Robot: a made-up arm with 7 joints.
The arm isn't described. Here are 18 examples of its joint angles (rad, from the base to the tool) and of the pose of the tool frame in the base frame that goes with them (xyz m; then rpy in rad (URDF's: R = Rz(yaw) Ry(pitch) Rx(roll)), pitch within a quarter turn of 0, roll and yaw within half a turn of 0).
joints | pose
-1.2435 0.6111 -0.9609 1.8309 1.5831 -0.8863 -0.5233 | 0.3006 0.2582 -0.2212 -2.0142 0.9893 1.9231
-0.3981 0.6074 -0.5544 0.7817 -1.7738 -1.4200 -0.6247 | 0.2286 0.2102 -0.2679 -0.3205 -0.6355 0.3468
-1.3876 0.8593 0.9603 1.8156 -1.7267 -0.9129 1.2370 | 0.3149 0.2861 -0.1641 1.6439 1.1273 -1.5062
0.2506 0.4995 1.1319 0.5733 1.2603 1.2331 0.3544 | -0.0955 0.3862 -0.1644 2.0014 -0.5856 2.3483
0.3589 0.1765 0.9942 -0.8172 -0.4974 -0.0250 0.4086 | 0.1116 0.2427 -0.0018 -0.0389 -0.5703 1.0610
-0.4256 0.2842 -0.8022 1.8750 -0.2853 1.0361 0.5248 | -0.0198 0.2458 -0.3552 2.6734 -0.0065 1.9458
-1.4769 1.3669 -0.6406 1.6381 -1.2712 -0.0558 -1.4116 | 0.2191 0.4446 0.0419 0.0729 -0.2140 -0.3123
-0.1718 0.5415 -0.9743 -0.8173 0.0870 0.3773 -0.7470 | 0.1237 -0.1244 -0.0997 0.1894 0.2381 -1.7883
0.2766 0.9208 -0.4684 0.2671 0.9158 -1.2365 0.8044 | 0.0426 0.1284 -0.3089 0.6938 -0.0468 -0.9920
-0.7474 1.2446 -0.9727 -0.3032 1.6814 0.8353 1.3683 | 0.2800 0.0269 -0.0933 -2.7458 -0.3792 -2.0612
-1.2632 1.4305 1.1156 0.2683 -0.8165 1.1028 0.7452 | 0.0618 0.3318 0.2438 -0.8303 -0.1008 1.1700
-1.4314 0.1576 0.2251 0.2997 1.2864 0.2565 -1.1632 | 0.3768 0.0356 0.1540 1.1885 0.3151 -0.2583
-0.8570 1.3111 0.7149 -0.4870 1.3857 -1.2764 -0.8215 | 0.1575 0.0895 0.1862 -2.9580 -0.1481 0.1283
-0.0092 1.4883 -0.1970 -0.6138 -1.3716 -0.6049 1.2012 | 0.2373 0.0606 -0.0614 -0.3223 0.0116 0.5919
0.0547 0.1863 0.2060 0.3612 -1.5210 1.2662 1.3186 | 0.1439 0.0883 -0.3235 2.6816 1.0314 -3.0107
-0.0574 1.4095 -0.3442 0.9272 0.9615 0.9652 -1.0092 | 0.1299 0.4407 -0.0817 2.5947 -0.0557 2.1776
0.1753 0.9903 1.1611 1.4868 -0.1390 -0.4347 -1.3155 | -0.0884 0.4472 -0.1798 0.0478 0.6465 0.1801
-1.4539 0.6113 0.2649 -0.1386 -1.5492 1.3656 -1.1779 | 0.2409 0.0298 0.1953 0.0326 -0.1330 -2.3796
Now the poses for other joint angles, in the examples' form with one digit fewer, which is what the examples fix.
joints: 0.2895 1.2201 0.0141 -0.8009 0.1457 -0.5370 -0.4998
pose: 0.173 0.020 -0.079 1.090 0.365 -1.376
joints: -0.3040 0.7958 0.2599 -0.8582 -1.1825 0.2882 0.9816
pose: 0.215 0.038 0.062 -0.398 -0.235 0.330
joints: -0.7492 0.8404 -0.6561 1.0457 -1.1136 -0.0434 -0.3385
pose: 0.317 0.256 -0.243 -0.034 0.535 -0.039
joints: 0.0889 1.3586 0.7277 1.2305 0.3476 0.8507 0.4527
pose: -0.015 0.481 -0.047 1.562 -0.356 2.206
